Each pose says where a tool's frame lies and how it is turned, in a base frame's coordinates. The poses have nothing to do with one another.
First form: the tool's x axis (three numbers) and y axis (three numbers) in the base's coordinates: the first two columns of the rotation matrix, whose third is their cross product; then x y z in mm.
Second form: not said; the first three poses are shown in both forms.
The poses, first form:
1: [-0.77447, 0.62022, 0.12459, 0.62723, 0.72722, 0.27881, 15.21, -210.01, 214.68]
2: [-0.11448, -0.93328, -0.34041, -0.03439, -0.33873, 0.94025, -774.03, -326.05, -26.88]
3: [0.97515, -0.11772, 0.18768, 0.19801, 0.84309, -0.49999, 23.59, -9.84, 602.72]
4: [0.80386, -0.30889, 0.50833, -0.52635, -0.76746, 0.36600, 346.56, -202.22, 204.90]
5: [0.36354, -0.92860, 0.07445, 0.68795, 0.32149, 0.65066, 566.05, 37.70, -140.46]
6: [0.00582, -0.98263, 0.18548, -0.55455, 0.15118, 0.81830, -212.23, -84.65, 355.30]
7: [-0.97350, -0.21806, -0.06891, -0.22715, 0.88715, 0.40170, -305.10, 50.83, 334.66]
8: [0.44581, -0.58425, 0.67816, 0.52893, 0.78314, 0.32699, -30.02, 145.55, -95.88]
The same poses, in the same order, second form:
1:
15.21, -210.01, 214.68
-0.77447, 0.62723, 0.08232
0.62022, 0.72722, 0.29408
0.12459, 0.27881, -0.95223

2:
-774.03, -326.05, -26.88
-0.11448, -0.03439, -0.99282
-0.93328, -0.33873, 0.11935
-0.34041, 0.94025, 0.00668

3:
23.59, -9.84, 602.72
0.97515, 0.19801, -0.09937
-0.11772, 0.84309, 0.52473
0.18768, -0.49999, 0.84545

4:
346.56, -202.22, 204.90
0.80386, -0.52635, 0.27707
-0.30889, -0.76746, -0.56177
0.50833, 0.36600, -0.77951

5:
566.05, 37.70, -140.46
0.36354, 0.68795, -0.62814
-0.92860, 0.32149, -0.18532
0.07445, 0.65066, 0.75570

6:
-212.23, -84.65, 355.30
0.00582, -0.55455, -0.83213
-0.98263, 0.15118, -0.10762
0.18548, 0.81830, -0.54404

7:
-305.10, 50.83, 334.66
-0.97350, -0.22715, -0.02646
-0.21806, 0.88715, 0.40671
-0.06891, 0.40170, -0.91317

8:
-30.02, 145.55, -95.88
0.44581, 0.52893, -0.72214
-0.58425, 0.78314, 0.21292
0.67816, 0.32699, 0.65816

